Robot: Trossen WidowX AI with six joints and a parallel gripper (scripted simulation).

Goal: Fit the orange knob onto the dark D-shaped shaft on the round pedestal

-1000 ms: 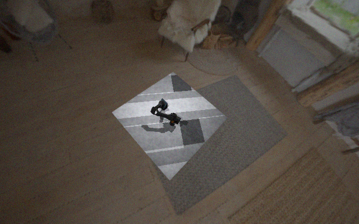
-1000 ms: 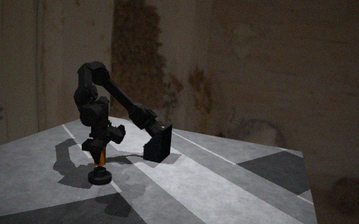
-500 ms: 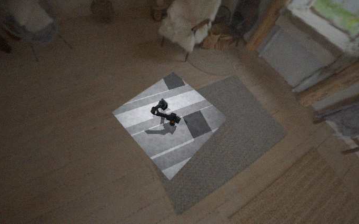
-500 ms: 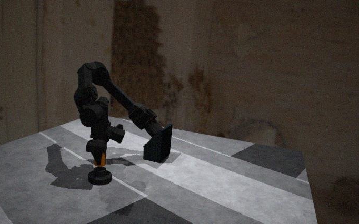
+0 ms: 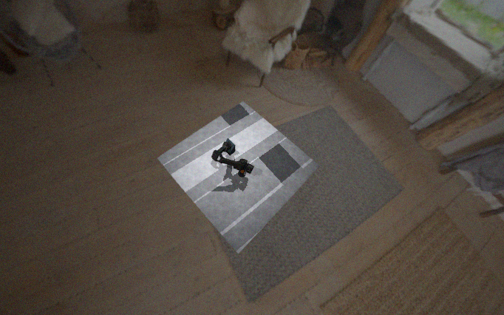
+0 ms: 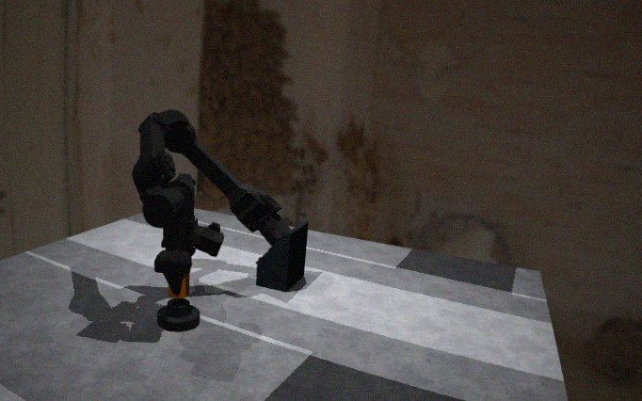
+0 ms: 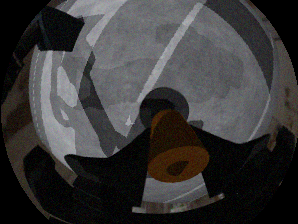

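Right now my gripper tip is 20 mm below the orange knob. The rest, counted from my gripper tip: dark round pedestal 40 mm below.
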